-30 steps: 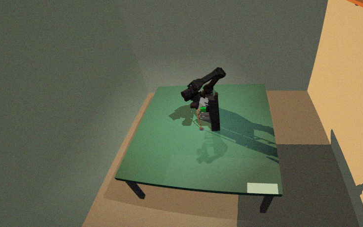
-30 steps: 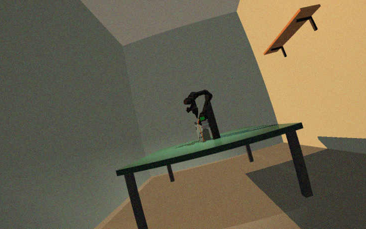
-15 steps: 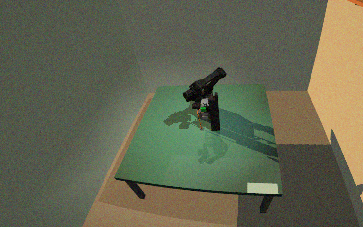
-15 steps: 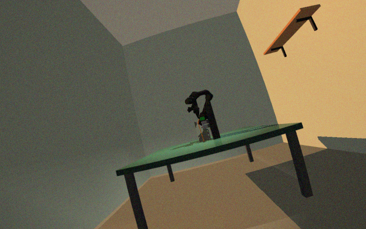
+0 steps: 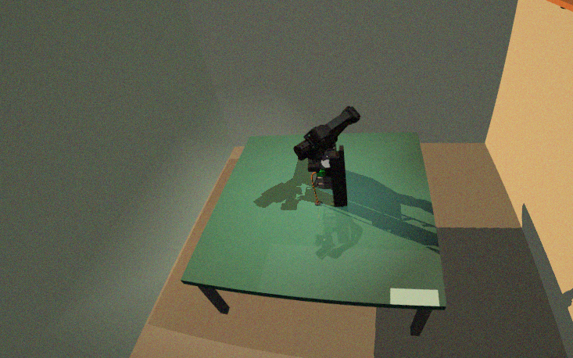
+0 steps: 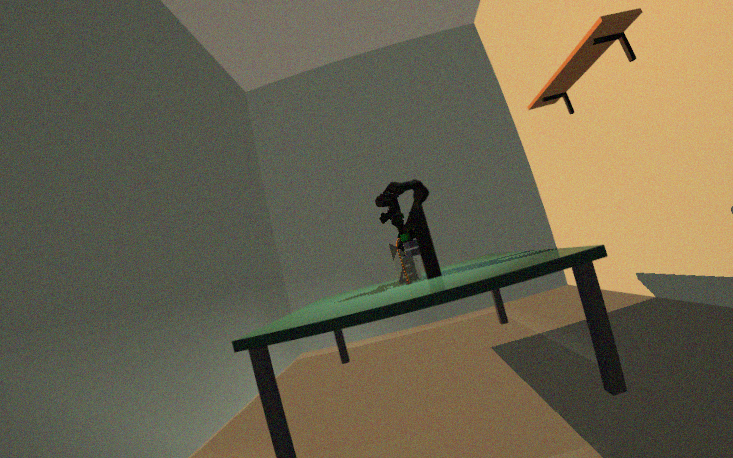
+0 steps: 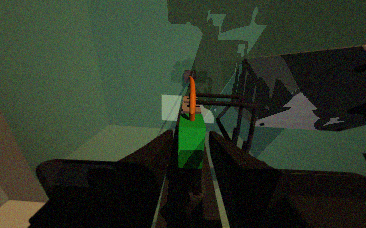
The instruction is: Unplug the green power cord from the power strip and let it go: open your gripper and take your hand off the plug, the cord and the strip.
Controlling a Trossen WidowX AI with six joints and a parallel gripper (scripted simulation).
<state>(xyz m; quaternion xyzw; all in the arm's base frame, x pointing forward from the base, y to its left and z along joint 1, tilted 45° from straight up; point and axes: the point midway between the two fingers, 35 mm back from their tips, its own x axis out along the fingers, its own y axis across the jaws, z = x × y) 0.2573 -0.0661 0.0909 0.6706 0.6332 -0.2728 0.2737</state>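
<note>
Right now the green plug is 30 mm to the left of my gripper tip and 10 mm below it.
</note>
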